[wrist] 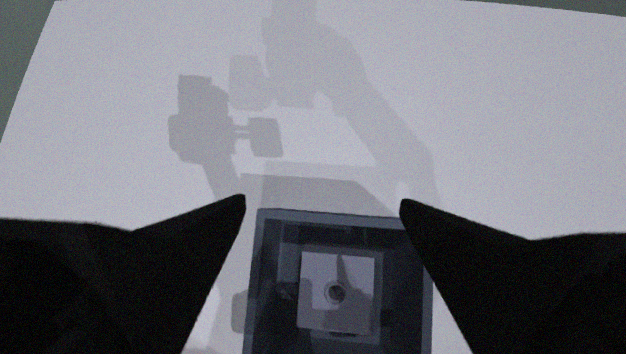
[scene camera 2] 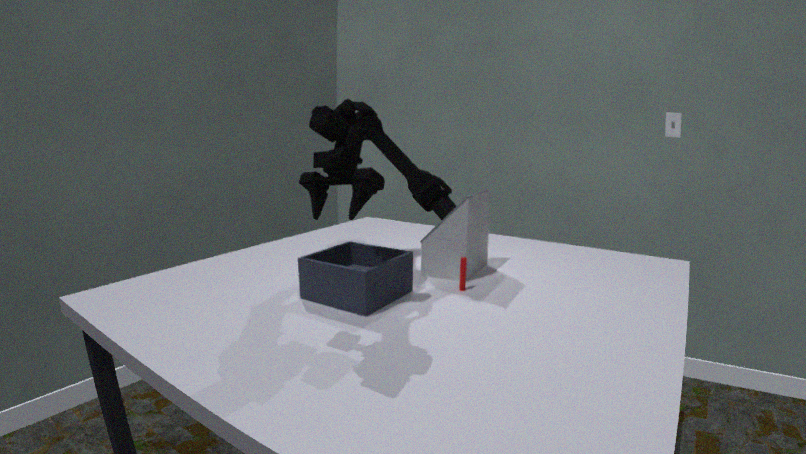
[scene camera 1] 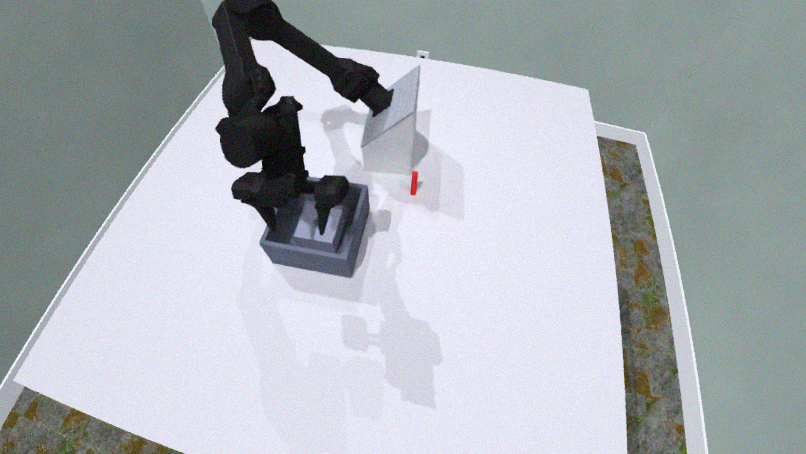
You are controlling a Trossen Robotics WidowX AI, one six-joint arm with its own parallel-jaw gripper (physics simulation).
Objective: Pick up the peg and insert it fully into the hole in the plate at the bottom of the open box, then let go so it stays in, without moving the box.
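Frame: origin at the arm's base, x ahead, y left, z up, level; centimetres.
Where they show: gripper, fingertip midpoint: point(wrist: 323, 204) point(scene camera 2: 332, 219) point(scene camera 1: 297, 232); arm's base, origin of the base link: point(scene camera 2: 453, 218) point(scene camera 1: 383, 103).
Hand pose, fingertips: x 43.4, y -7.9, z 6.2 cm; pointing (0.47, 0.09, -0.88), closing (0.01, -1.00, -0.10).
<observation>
Each offset is from my fingertips to the top centre of the thing. "spot": to the spot under its first point. Level surfaces: height alone.
A thin red peg @(dx -26.2, dy +18.4, dz -12.1 cm) point(scene camera 1: 413, 183) point(scene camera 2: 463, 274) stands upright on the table, beside the grey wedge-shaped stand; it does not show in the wrist view. The open dark blue-grey box @(dx -10.5, dy -1.6, dz -10.3 cm) point(scene camera 1: 310, 265) point(scene camera 2: 332, 284) point(wrist: 330, 215) stands on the table to the left of the peg in both scene views. A light square plate @(dx -10.5, dy -1.6, dz -14.0 cm) point(scene camera 1: 307, 228) point(wrist: 312, 270) lies at the box's bottom, and its round hole @(spot: dx -11.4, dy -1.6, dz -16.2 cm) point(wrist: 334, 293) shows in the wrist view. My gripper point(scene camera 1: 297, 230) point(scene camera 2: 333, 218) point(wrist: 323, 204) is open and empty, fingers pointing down, above the box and well away from the peg.
The grey wedge-shaped stand point(scene camera 1: 389, 151) point(scene camera 2: 445, 253) rises at the arm's base, behind the peg. The white table @(dz -20.1 cm) point(scene camera 1: 507, 281) point(scene camera 2: 564, 338) point(wrist: 125, 50) carries arm shadows. Its right edge shows in both scene views.
</observation>
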